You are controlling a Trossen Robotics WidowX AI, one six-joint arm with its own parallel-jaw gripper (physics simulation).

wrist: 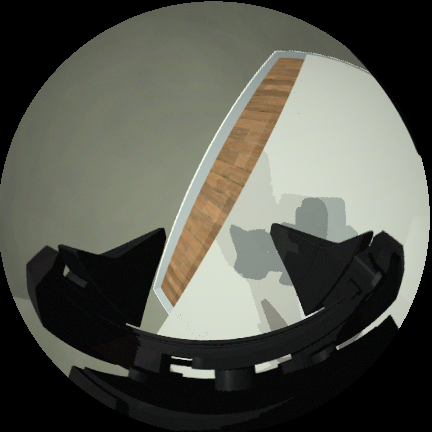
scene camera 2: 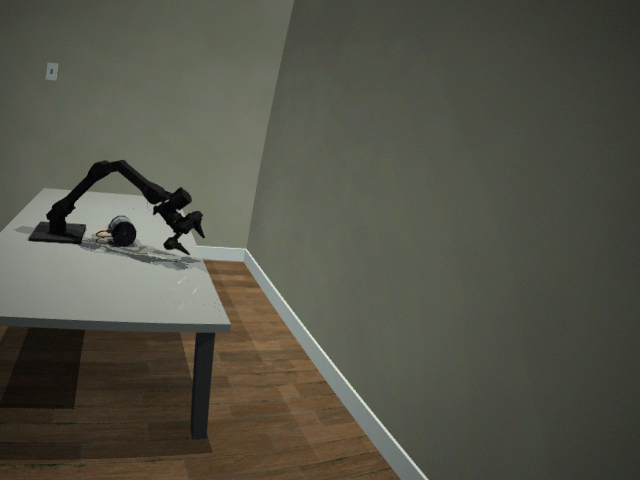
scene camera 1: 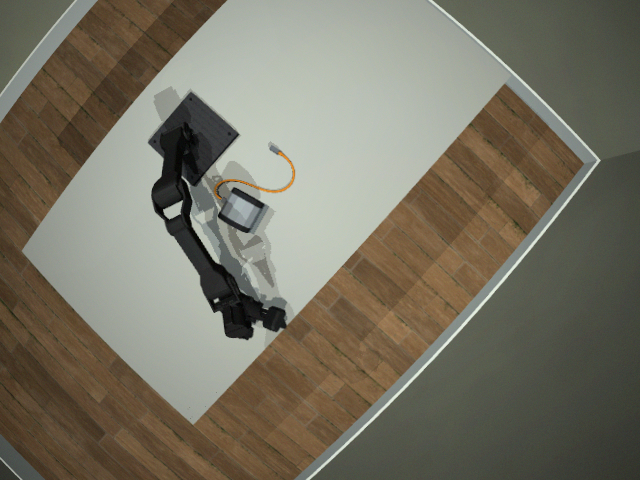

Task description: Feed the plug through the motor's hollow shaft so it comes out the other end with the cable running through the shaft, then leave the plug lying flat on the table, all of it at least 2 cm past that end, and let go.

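Places are measured from the arm's base along level axes (x ahead, y left, z up), in metres.
Where they show: gripper, between the fingertips: (wrist: 218, 231) (scene camera 2: 196, 246); arm's base, origin of its link: (scene camera 2: 57, 232) (scene camera 1: 186, 141).
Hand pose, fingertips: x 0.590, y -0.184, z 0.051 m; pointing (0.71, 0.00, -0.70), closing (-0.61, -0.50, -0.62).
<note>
Things, the pixels of their top centre, and the offset from my fingertips. Level surfaces: height alone.
- motor, centre of its top: (scene camera 1: 235, 208) (scene camera 2: 122, 219) dx -0.307, dy +0.161, dz +0.036 m
- small grey plug, centre of its top: (scene camera 1: 274, 149) dx -0.369, dy +0.359, dz -0.053 m
- white table, height of its surface: dz -0.066 m
The motor (scene camera 1: 242, 209) (scene camera 2: 123, 230) is a light grey drum with black ends, lying on its side on the table. Its shaft opening cannot be made out. The orange cable (scene camera 1: 293, 173) (scene camera 2: 103, 235) curves over the table outside the motor, from a spot close by the motor's left side to the small grey plug (scene camera 1: 274, 148). The plug lies on the table apart from the motor, upper right of it in scene camera 1. My gripper (scene camera 2: 196, 245) (wrist: 218, 231) is open and empty, above the table near its edge and well away from the motor and plug.
The white table (scene camera 1: 361, 103) (scene camera 2: 103, 289) (wrist: 350, 135) ends close by the gripper, with wood floor (scene camera 1: 403, 289) beyond. The dark base plate (scene camera 1: 217, 131) (scene camera 2: 38, 235) of the arm stands near the motor and cable. Arm shadows fall across the table.
</note>
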